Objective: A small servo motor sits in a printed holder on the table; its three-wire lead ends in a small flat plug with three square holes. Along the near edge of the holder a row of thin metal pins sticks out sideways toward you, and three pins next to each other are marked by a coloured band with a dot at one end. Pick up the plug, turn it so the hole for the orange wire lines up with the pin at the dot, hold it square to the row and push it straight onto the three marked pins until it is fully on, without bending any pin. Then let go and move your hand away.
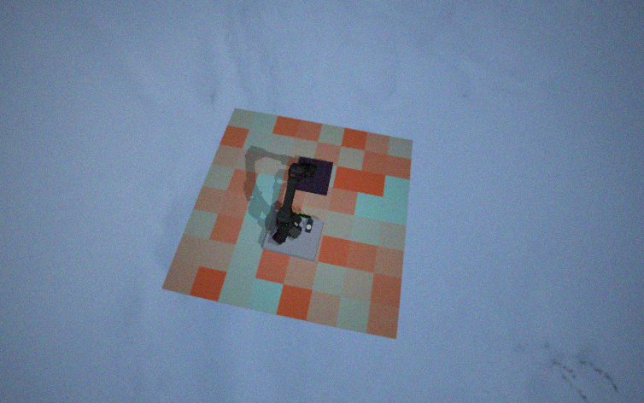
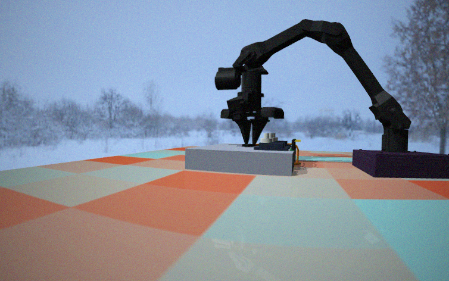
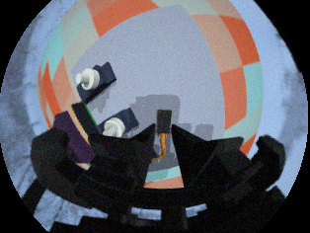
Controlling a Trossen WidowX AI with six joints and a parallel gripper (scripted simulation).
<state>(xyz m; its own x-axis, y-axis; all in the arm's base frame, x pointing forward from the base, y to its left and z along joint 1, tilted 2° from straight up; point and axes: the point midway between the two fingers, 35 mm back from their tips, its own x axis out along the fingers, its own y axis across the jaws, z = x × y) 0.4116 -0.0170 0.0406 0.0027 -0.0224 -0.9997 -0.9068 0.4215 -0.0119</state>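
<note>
Now: gripper tip 3 cm to the right of the grey holder, 3 cm short of it and 3 cm above it. Also, from my gripper tip: green band (12 cm behind, 2 cm to the left, 2 cm above).
</note>
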